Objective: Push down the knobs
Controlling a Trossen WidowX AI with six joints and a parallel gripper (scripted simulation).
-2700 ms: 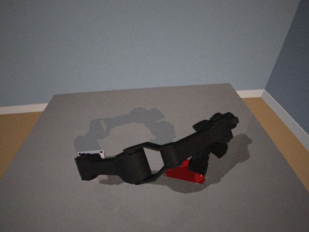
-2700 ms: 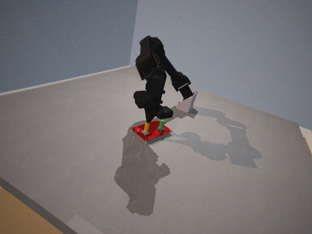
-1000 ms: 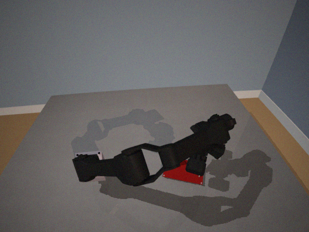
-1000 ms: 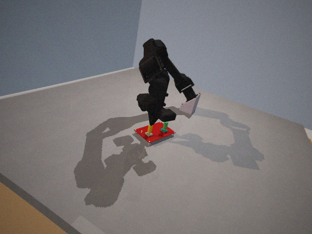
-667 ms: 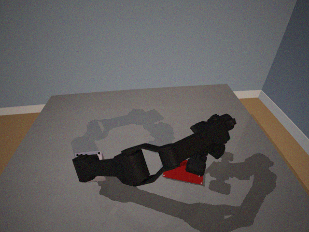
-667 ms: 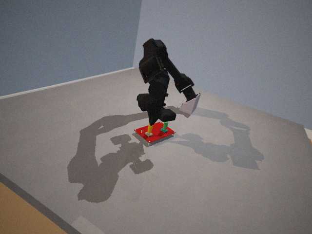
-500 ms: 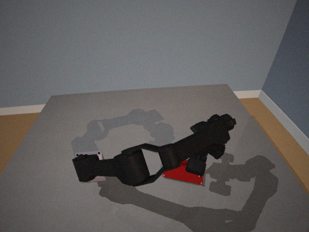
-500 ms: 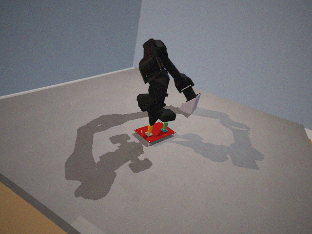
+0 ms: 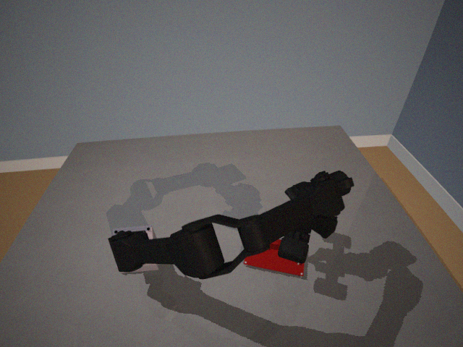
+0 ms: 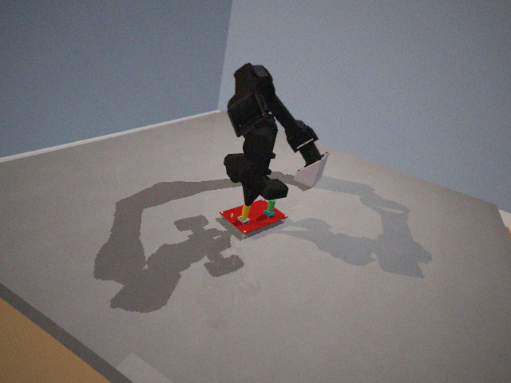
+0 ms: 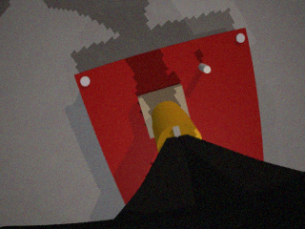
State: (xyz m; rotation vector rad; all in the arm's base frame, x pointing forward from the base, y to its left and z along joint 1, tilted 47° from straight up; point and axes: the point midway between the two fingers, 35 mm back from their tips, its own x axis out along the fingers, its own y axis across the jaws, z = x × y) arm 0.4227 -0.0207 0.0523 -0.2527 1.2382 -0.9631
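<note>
Now: the grey potentiometer 20 mm below my gripper tip. Also, from my gripper tip: teal potentiometer (70 mm behind, 40 mm to the left, 20 mm below); then green knob (70 mm behind, 40 mm to the left, 10 mm below).
</note>
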